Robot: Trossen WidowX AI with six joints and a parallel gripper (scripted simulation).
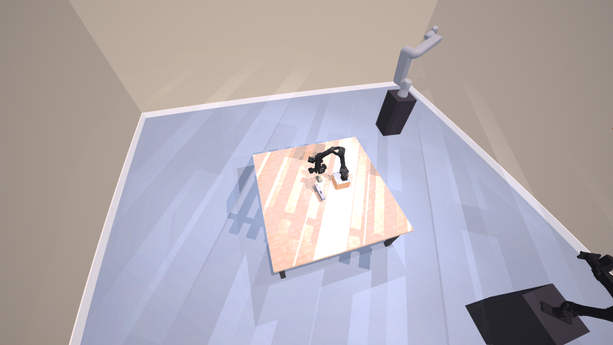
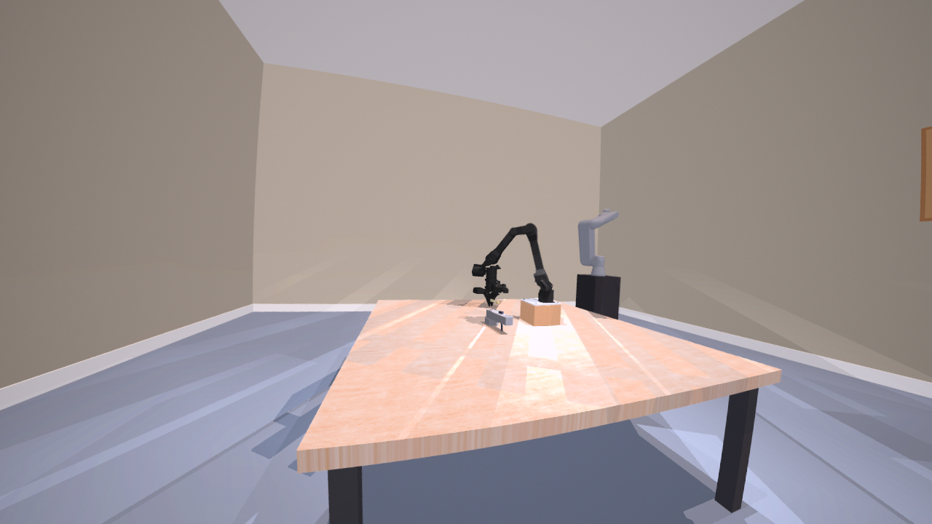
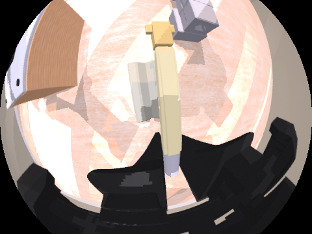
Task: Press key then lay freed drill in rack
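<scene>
My gripper tip is 10 mm past the grey drill shank, 40 mm to the right of it and 40 mm below it. From my gripper tip the other things lie so: dark drill 20 mm ahead, 250 mm to the left; grey rack 20 mm behind, 50 mm to the left, 30 mm below; grey sleeve 30 mm ahead, 220 mm to the left, 10 mm below.
</scene>
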